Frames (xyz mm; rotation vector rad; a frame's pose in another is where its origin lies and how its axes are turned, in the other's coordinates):
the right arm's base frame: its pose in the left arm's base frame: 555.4 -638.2 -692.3 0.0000 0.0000 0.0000
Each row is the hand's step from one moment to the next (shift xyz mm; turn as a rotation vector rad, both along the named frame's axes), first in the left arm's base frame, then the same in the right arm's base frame.
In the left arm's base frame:
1: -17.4 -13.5 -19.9 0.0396 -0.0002 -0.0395
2: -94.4 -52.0 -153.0 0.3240 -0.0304 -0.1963
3: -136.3 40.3 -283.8 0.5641 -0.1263 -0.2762
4: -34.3 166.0 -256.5 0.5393 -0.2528 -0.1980
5: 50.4 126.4 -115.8 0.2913 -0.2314 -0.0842
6: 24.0 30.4 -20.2 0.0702 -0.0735 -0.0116
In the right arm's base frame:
1: -17.4 -13.5 -19.9 0.0396 -0.0002 -0.0395
2: -94.4 -52.0 -153.0 0.3240 -0.0304 -0.1963
3: -136.3 40.3 -283.8 0.5641 -0.1263 -0.2762
4: -34.3 166.0 -256.5 0.5393 -0.2528 -0.1980
5: 50.4 126.4 -115.8 0.2913 -0.2314 -0.0842
6: 24.0 30.4 -20.2 0.0702 -0.0735 -0.0116

